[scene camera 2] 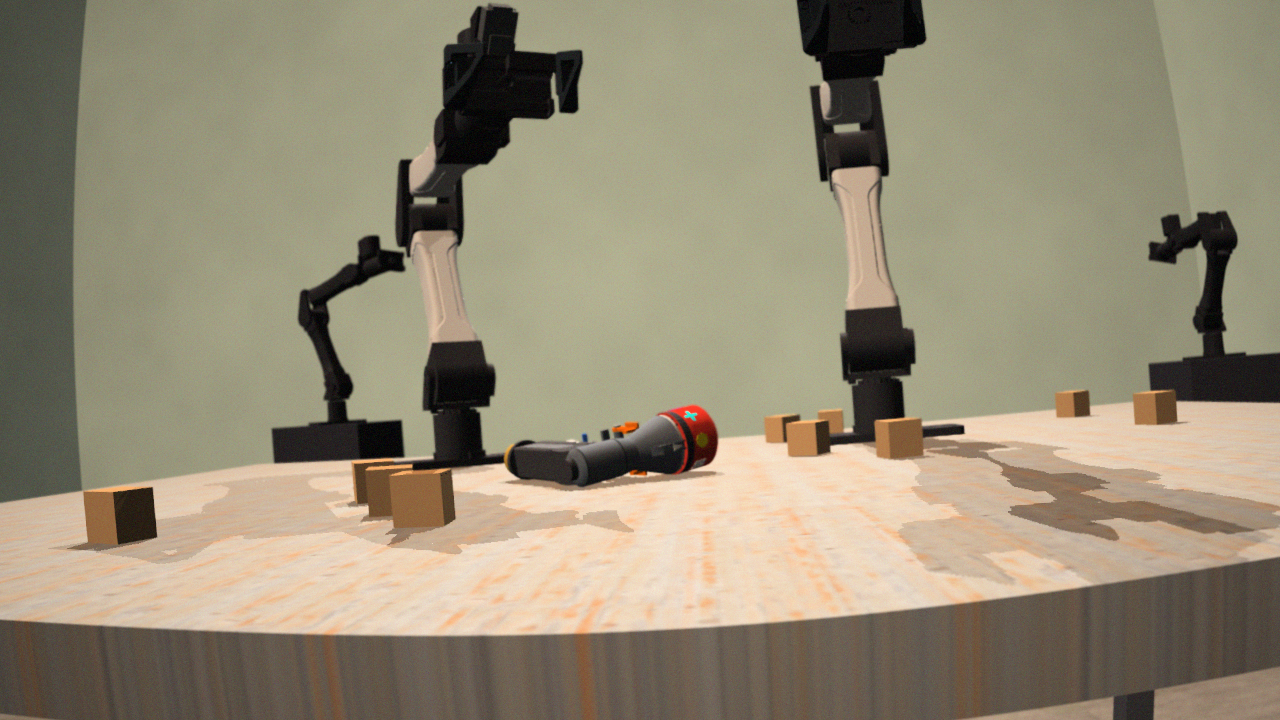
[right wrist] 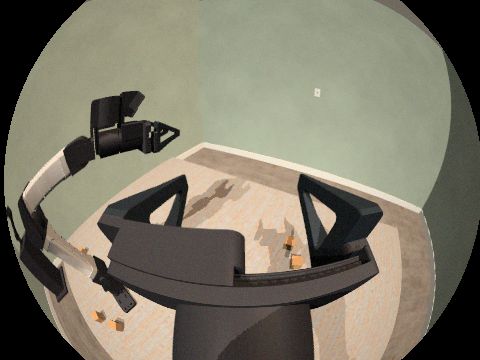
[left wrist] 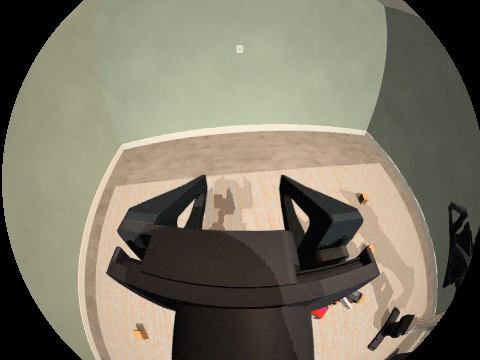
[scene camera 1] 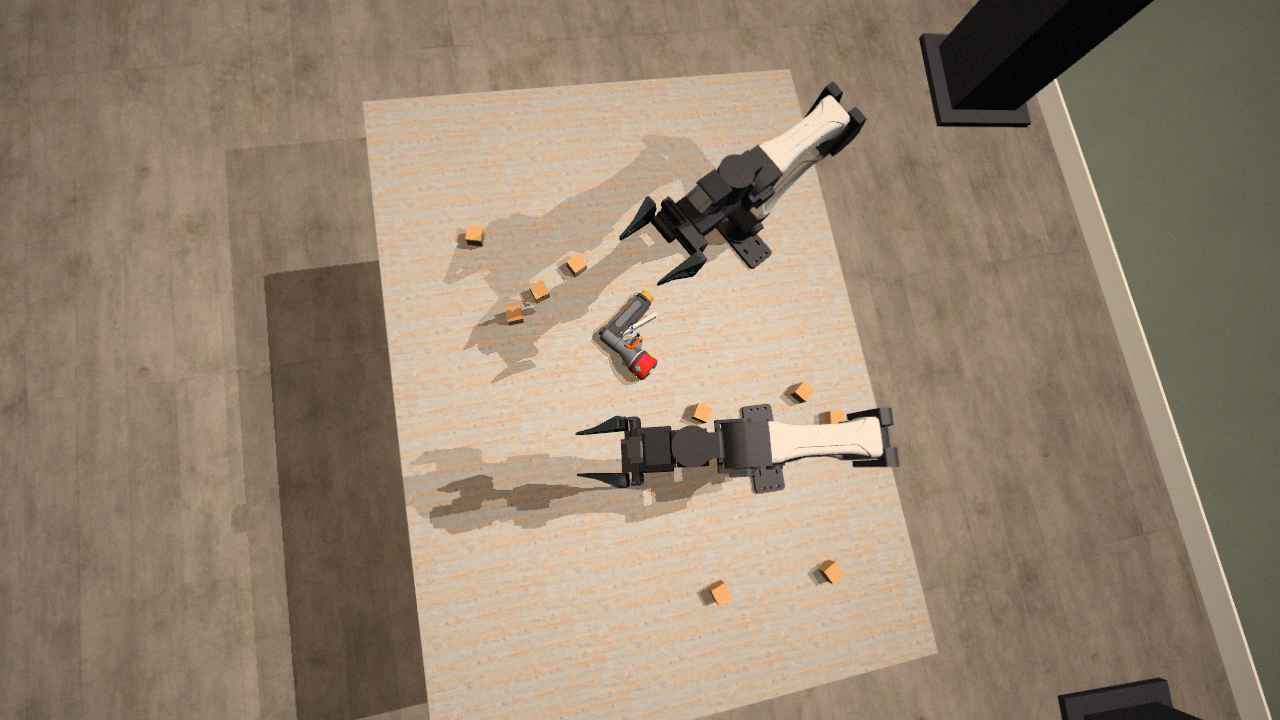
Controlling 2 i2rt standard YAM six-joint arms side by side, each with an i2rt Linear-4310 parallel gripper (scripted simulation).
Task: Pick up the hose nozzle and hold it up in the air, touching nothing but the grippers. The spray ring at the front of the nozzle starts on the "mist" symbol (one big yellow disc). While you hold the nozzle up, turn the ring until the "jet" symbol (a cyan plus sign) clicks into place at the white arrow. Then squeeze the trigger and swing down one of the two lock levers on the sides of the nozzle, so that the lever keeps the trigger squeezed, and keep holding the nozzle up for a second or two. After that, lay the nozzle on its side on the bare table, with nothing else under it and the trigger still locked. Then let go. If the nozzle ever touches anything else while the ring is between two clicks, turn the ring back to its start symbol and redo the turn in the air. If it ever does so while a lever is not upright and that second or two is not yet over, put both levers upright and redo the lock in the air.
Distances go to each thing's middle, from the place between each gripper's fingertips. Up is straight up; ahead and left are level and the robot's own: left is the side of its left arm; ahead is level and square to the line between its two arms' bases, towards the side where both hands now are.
The red spray ring point(scene camera 2: 698, 430) lies 370 mm below my right hand point(scene camera 2: 533, 52), 110 mm to the left of it and 40 mm behind it.
The red spray ring lies 34 cm below my left hand point(scene camera 1: 576, 454), 19 cm to the right of it and 16 cm behind it.
